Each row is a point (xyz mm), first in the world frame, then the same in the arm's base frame.
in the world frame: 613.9 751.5 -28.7
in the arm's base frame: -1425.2 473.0 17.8
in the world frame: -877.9 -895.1 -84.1
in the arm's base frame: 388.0 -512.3 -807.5
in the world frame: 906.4 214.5 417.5
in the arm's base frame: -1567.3 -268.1 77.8
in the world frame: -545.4 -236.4 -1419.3
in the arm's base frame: 624.9 668.1 129.3
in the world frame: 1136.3 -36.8 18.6
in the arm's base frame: -1327.0 -309.2 542.3
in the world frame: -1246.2 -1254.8 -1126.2
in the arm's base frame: 1421.5 -165.5 -404.2
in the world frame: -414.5 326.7 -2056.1
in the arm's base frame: 617.4 1440.0 508.6
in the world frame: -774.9 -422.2 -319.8
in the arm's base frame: 207.9 -23.0 -673.5
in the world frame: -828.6 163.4 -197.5
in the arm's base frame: -155.0 400.4 -896.7
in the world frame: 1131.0 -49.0 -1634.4
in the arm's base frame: -334.2 569.0 1530.1
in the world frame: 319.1 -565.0 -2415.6
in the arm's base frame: 890.4 745.6 1460.3
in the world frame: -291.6 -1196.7 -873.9
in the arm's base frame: 679.2 -462.7 178.0
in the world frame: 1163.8 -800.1 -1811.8
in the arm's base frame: 164.7 44.9 1800.6
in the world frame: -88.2 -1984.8 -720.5
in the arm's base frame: 901.5 -1231.8 390.3
